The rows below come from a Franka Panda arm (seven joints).
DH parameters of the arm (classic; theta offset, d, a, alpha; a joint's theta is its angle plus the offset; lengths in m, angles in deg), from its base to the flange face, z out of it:
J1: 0 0.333 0 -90
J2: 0 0 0 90
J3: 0 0.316 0.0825 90
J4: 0 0 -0.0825 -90
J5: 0 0.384 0 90
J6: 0 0 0.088 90
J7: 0 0.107 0 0
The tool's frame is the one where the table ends.
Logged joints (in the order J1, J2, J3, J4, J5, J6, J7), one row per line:
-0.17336 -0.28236 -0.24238 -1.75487 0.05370 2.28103 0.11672
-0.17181 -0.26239 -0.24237 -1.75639 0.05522 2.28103 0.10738
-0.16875 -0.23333 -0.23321 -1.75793 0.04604 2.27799 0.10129
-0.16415 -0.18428 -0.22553 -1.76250 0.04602 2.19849 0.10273
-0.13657 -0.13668 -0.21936 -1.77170 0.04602 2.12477 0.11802
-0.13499 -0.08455 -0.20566 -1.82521 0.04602 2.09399 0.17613
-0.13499 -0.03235 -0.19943 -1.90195 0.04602 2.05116 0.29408
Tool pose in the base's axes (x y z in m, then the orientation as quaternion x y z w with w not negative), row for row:
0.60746 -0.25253 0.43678 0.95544 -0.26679 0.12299 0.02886
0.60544 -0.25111 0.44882 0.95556 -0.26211 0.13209 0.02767
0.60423 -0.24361 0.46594 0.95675 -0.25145 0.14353 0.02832
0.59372 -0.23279 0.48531 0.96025 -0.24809 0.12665 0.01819
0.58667 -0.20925 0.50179 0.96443 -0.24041 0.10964 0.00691
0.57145 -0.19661 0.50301 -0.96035 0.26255 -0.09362 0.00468
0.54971 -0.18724 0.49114 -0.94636 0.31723 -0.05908 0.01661
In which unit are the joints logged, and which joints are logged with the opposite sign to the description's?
The joints are logged in radians. Opposite sign: J2.
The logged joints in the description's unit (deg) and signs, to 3 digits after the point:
-9.933 16.178 -13.887 -100.547 3.077 130.693 6.688
-9.844 15.034 -13.887 -100.634 3.164 130.693 6.152
-9.669 13.369 -13.362 -100.722 2.638 130.519 5.803
-9.405 10.558 -12.922 -100.984 2.637 125.964 5.886
-7.825 7.831 -12.568 -101.511 2.637 121.740 6.762
-7.734 4.844 -11.783 -104.577 2.637 119.977 10.092
-7.734 1.854 -11.426 -108.974 2.637 117.523 16.850

